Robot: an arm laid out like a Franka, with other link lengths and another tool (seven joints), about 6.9 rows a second.
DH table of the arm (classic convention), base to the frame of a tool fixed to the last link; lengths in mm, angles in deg. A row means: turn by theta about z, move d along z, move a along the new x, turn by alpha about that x. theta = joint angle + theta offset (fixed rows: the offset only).
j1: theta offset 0, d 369.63, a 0, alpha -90
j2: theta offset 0, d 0, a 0, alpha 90
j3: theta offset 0, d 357.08, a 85.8, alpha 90
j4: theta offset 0, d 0, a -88.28, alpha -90
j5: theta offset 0, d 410.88, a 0, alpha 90
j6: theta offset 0, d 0, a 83.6, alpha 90
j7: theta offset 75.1, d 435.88, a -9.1, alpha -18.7
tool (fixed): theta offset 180, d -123.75, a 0, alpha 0
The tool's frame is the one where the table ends.
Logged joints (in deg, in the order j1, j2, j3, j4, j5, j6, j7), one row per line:
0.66, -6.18, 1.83, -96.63, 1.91, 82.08, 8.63
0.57, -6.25, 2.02, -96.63, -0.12, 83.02, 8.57
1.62, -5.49, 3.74, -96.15, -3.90, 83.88, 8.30
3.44, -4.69, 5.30, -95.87, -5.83, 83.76, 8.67
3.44, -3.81, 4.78, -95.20, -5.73, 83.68, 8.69
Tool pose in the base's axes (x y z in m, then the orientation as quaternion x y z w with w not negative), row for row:
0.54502, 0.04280, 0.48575, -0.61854, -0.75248, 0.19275, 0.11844
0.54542, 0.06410, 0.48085, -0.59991, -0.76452, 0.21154, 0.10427
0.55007, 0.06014, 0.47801, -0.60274, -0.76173, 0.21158, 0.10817
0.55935, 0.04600, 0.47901, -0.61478, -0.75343, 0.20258, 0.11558
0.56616, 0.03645, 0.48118, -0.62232, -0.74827, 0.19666, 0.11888
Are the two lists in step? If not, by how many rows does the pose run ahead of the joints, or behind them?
The pose runs 2 rows ahead of the joints: the pose in row i belongs to the joints in row i + 2.
